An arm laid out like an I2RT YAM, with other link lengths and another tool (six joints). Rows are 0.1 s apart.
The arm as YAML. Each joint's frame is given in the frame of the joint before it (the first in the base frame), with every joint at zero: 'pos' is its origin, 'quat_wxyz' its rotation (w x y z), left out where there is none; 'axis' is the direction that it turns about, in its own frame. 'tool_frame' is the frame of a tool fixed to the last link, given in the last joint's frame.
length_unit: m
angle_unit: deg
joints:
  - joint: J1
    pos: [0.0, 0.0, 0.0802]
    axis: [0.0, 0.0, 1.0]
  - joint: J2
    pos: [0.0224, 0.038, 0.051]
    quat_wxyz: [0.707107, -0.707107, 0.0, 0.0]
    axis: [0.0, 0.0, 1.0]
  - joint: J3
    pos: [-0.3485, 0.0, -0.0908]
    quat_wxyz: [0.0, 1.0, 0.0, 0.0]
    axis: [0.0, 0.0, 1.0]
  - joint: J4
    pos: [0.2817, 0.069, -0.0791]
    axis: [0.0, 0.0, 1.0]
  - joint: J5
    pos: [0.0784, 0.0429, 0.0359]
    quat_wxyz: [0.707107, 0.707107, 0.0, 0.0]
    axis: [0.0, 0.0, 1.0]
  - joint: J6
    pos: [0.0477, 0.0, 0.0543]
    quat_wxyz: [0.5, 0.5, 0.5, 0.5]
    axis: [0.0, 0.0, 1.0]
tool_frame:
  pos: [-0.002, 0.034, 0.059]
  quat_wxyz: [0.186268, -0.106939, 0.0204, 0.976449]
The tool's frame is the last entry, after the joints.
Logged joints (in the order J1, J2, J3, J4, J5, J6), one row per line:
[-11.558, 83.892, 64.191, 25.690, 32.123, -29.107]
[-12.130, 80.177, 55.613, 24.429, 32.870, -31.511]
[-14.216, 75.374, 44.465, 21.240, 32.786, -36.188]
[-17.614, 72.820, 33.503, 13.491, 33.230, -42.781]
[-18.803, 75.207, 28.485, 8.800, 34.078, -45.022]
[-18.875, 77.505, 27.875, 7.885, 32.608, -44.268]
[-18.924, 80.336, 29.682, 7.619, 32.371, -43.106]
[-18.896, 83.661, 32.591, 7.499, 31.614, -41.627]
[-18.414, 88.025, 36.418, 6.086, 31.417, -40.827]
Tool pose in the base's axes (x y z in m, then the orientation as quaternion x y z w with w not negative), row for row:
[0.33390, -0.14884, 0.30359, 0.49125, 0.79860, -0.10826, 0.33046]
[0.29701, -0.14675, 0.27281, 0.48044, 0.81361, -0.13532, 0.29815]
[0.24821, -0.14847, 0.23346, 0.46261, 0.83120, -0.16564, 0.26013]
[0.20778, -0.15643, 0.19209, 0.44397, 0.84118, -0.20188, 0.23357]
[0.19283, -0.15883, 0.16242, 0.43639, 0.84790, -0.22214, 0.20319]
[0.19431, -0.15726, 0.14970, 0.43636, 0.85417, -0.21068, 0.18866]
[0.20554, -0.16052, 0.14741, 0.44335, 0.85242, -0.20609, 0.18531]
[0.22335, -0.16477, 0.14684, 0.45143, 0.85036, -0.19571, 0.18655]
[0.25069, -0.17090, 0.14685, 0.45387, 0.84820, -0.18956, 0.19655]
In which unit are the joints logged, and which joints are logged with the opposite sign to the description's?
The joints are logged in degrees. Opposite sign: J4.
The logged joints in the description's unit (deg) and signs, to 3 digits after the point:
[-11.558, 83.892, 64.191, -25.690, 32.123, -29.107]
[-12.130, 80.177, 55.613, -24.429, 32.870, -31.511]
[-14.216, 75.374, 44.465, -21.240, 32.786, -36.188]
[-17.614, 72.820, 33.503, -13.491, 33.230, -42.781]
[-18.803, 75.207, 28.485, -8.800, 34.078, -45.022]
[-18.875, 77.505, 27.875, -7.885, 32.608, -44.268]
[-18.924, 80.336, 29.682, -7.619, 32.371, -43.106]
[-18.896, 83.661, 32.591, -7.499, 31.614, -41.627]
[-18.414, 88.025, 36.418, -6.086, 31.417, -40.827]

